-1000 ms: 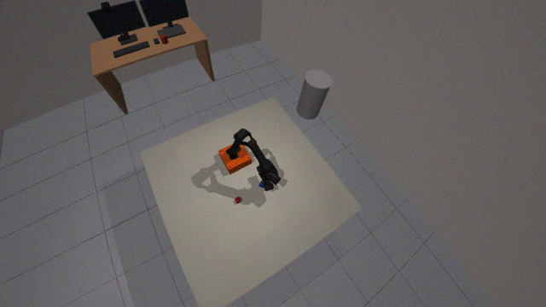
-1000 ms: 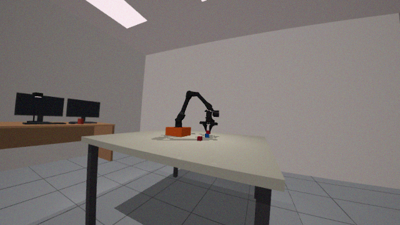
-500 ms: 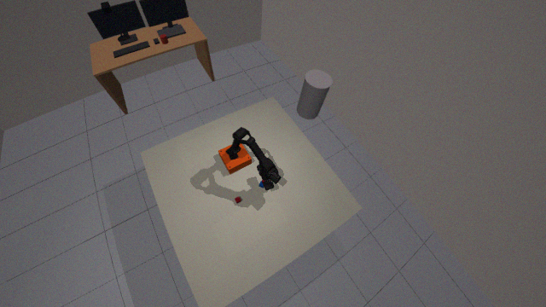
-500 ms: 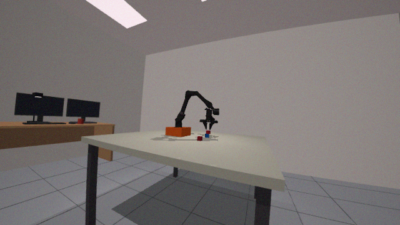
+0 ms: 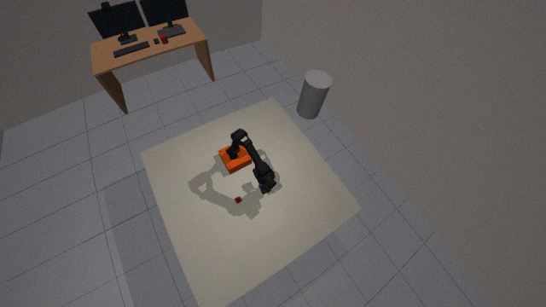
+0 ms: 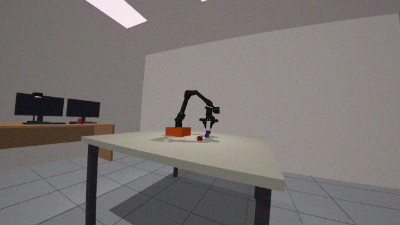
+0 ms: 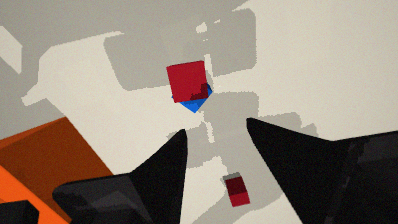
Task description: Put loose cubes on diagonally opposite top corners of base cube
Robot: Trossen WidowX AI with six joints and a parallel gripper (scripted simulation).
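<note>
Right now the red cube is 2 cm ahead of my gripper tip, 19 cm to the right of it and 7 cm below it. Round my gripper tip: blue cube: 2 cm behind, 2 cm to the left, 7 cm below.
</note>
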